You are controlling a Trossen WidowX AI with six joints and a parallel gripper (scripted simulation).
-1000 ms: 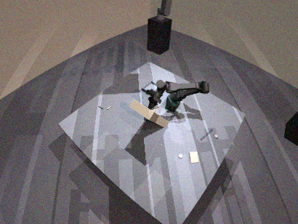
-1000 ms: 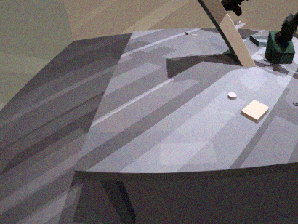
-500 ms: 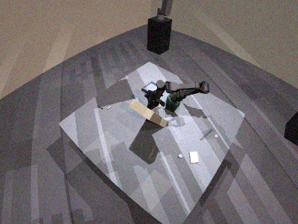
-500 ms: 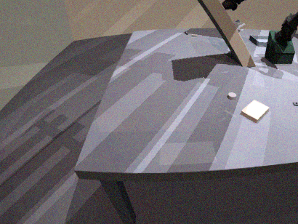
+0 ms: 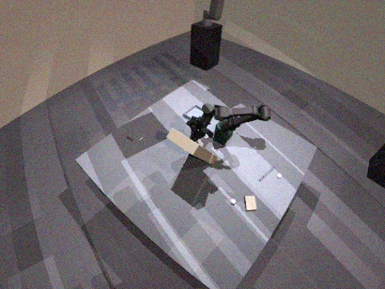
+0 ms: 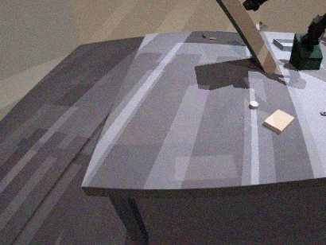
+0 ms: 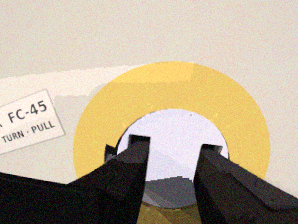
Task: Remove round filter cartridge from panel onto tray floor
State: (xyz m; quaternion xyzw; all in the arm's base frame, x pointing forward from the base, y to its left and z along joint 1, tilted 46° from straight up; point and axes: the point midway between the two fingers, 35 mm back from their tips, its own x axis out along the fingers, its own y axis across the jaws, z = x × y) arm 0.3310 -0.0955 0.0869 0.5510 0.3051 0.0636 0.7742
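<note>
Now: gripper tip 10 mm short of the round pale cartridge and 10 mm above it. Also, from my gripper tip: service panel: 80 mm below, 40 mm behind.
</note>
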